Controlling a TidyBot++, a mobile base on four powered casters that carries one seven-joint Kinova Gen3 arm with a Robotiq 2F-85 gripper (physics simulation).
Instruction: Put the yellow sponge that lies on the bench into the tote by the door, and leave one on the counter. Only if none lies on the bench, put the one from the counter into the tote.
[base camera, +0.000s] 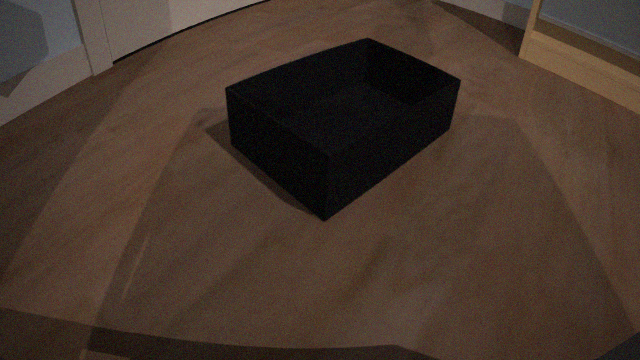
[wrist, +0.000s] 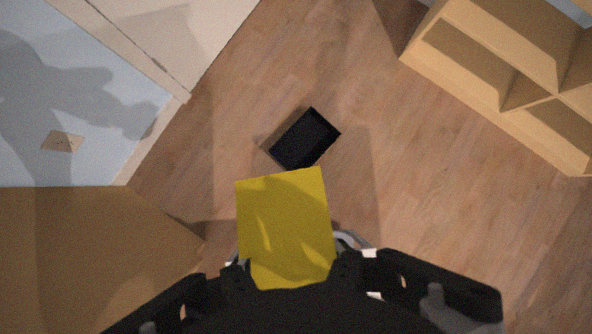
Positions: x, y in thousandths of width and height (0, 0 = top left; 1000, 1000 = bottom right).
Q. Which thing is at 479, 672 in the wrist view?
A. A yellow sponge.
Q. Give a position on a black tote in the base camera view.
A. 513, 354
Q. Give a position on a tan counter cabinet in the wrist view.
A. At 138, 756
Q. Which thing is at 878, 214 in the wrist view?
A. A light wooden shelf unit.
